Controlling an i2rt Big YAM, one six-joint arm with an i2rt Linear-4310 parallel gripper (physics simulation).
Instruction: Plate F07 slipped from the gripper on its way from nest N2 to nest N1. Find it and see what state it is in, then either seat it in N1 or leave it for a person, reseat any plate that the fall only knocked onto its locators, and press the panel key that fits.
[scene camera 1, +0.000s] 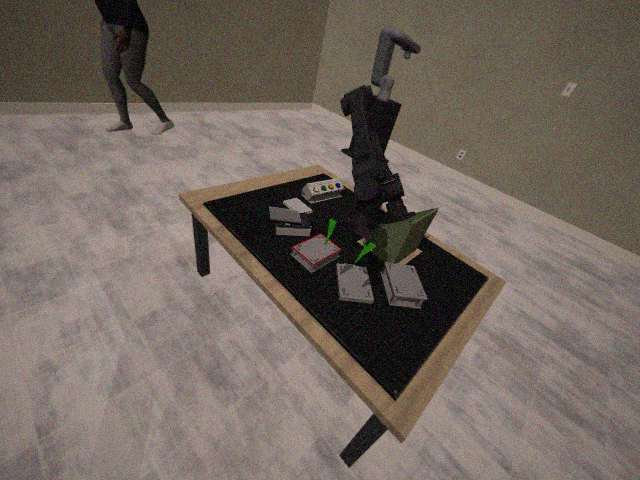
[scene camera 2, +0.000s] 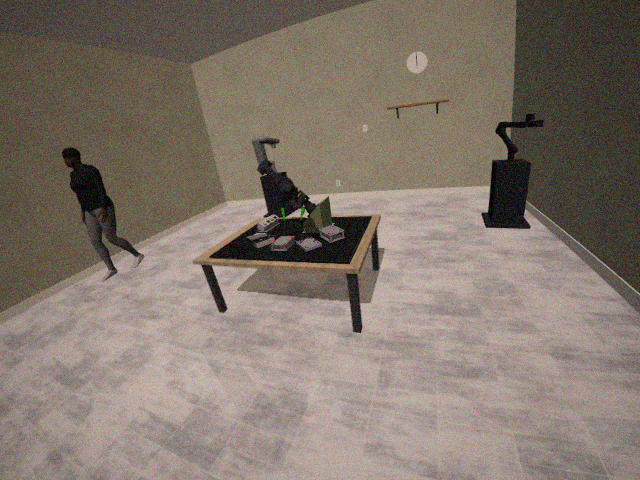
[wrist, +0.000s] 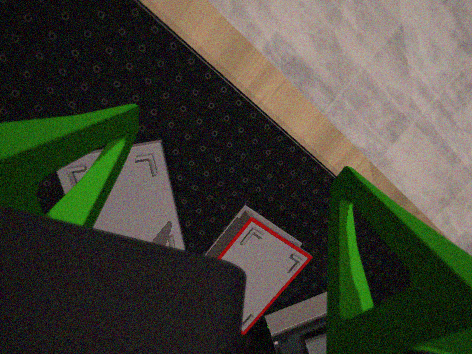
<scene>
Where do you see my gripper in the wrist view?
242, 147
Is my gripper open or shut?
Open.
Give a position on a white button box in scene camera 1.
319, 191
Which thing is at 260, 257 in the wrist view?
A red-rimmed plate.
</scene>
